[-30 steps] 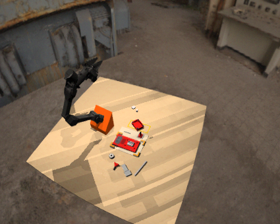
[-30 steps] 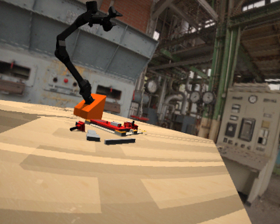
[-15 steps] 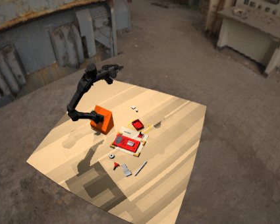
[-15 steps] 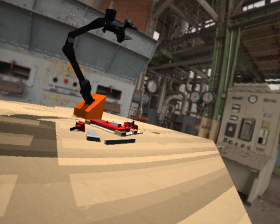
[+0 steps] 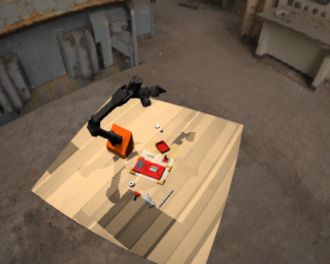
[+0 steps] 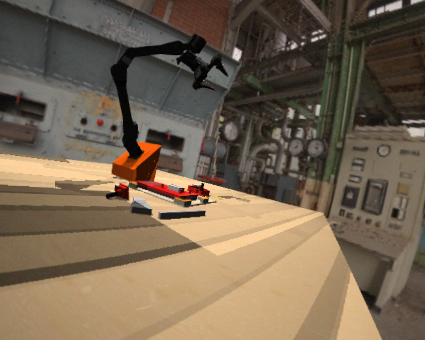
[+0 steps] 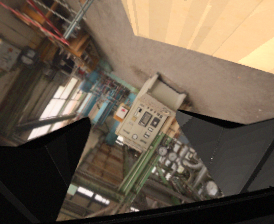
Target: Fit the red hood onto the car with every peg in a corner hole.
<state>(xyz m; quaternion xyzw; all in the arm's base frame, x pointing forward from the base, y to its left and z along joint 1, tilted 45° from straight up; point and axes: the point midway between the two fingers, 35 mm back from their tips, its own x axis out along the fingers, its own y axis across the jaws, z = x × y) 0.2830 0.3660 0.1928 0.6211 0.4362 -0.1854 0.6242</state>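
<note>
Right now my gripper tip is 50 cm above the red hood. From my gripper tip the other things lie so: thin grey rod: 51 cm below, 36 cm to the right, 21 cm ahead.
</note>
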